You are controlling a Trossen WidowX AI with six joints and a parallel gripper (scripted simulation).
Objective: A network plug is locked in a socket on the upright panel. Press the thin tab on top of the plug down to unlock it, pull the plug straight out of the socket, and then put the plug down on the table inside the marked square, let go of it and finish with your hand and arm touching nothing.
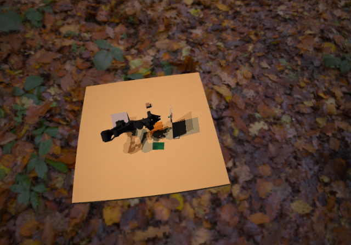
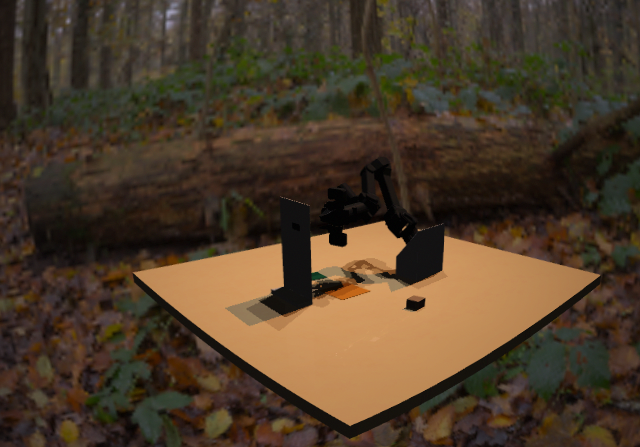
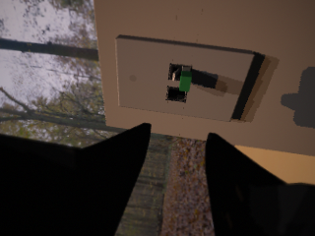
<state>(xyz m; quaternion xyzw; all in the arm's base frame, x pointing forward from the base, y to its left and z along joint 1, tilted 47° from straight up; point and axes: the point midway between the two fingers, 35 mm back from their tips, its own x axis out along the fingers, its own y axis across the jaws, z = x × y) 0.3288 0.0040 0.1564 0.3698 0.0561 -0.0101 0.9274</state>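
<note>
Now: gripper tip 80 mm short of the network plug and 10 mm to the left of it. Also, from my gripper tip: upright panel: 100 mm ahead, 10 mm to the right, 90 mm below; then marked square: 50 mm behind, 60 mm to the left, 230 mm below; then green flat piece: 70 mm behind, 140 mm to the right, 230 mm below.
</note>
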